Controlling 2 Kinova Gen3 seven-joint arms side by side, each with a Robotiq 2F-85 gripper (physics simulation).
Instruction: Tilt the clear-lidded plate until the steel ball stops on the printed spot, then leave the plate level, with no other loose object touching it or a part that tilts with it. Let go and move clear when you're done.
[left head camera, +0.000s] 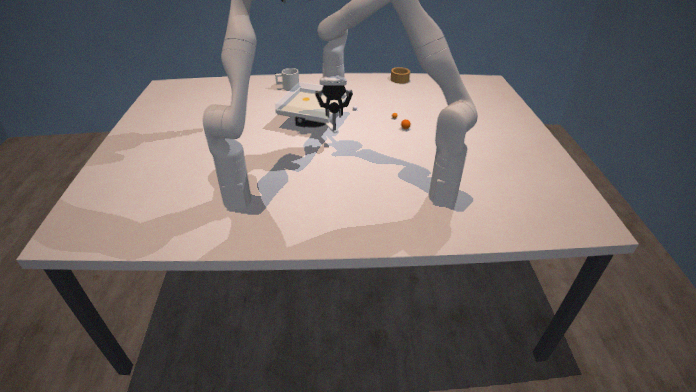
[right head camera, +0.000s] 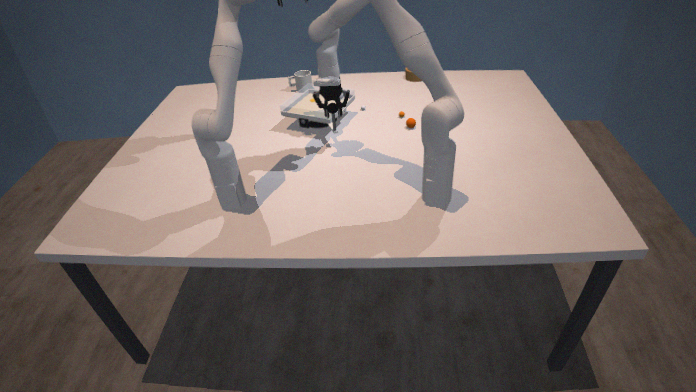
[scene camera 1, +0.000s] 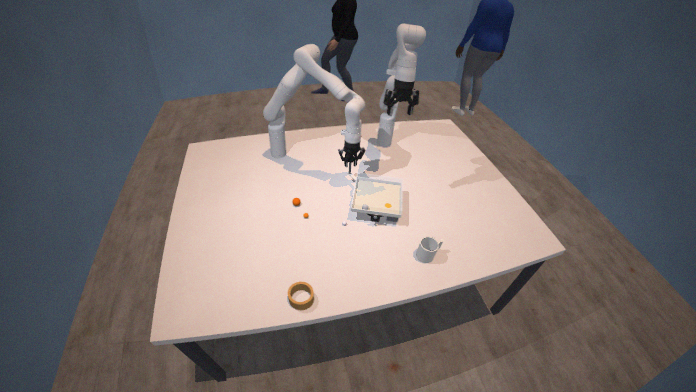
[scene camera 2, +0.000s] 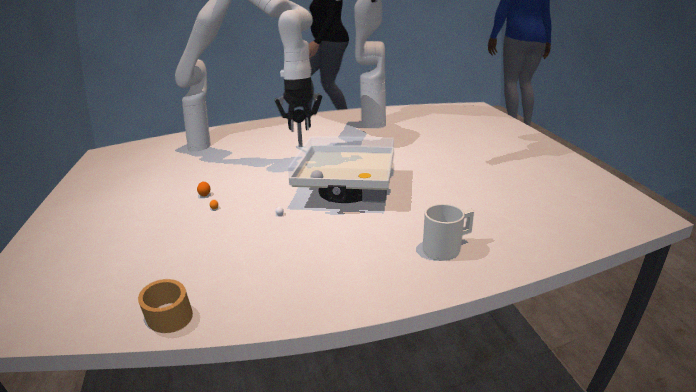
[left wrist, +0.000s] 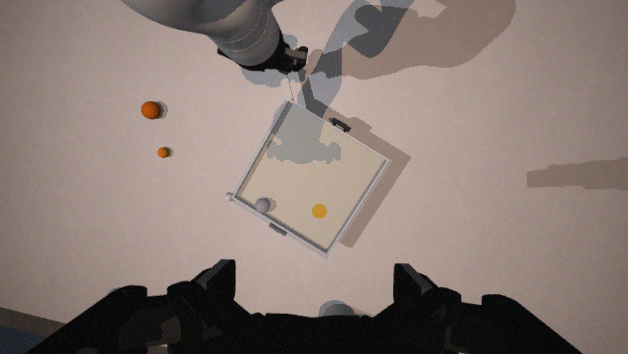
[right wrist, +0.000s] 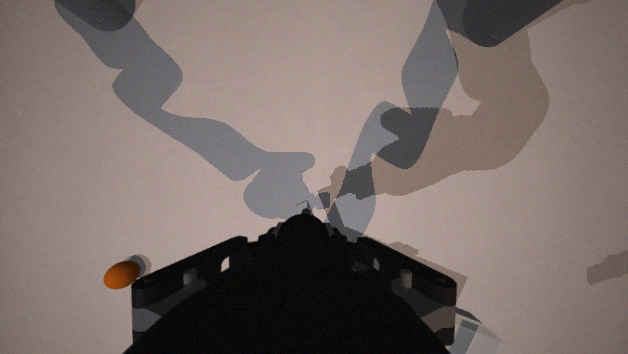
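The clear-lidded plate (left head camera: 302, 117) (scene camera 1: 376, 214) (scene camera 2: 340, 183) sits on a black pivot base; its exact tilt is hard to judge. The grey steel ball (scene camera 1: 365, 207) (scene camera 2: 317, 174) (left wrist: 262, 205) rests inside, close to the front wall near the front left corner in scene camera 2. The printed orange spot (scene camera 1: 388, 205) (scene camera 2: 364, 175) (left wrist: 319, 211) lies to its right, apart from it. My right gripper (left head camera: 334, 114) (scene camera 1: 351, 164) (scene camera 2: 299, 127) is shut on the handle's dark knob, above the stem (scene camera 2: 300, 139) beside the plate's back left corner. My left gripper (scene camera 1: 401, 111) (left wrist: 314, 279) is open and empty, high above the table.
A small white ball (scene camera 1: 344, 223) (scene camera 2: 279, 212) lies on the table near the plate, apart from it. Two orange balls (scene camera 2: 203, 189) (scene camera 2: 214, 204) lie farther left. A grey mug (scene camera 1: 426, 250) (scene camera 2: 442, 235) and a brown ring (scene camera 1: 301, 303) (scene camera 2: 170, 319) stand nearer the front edge.
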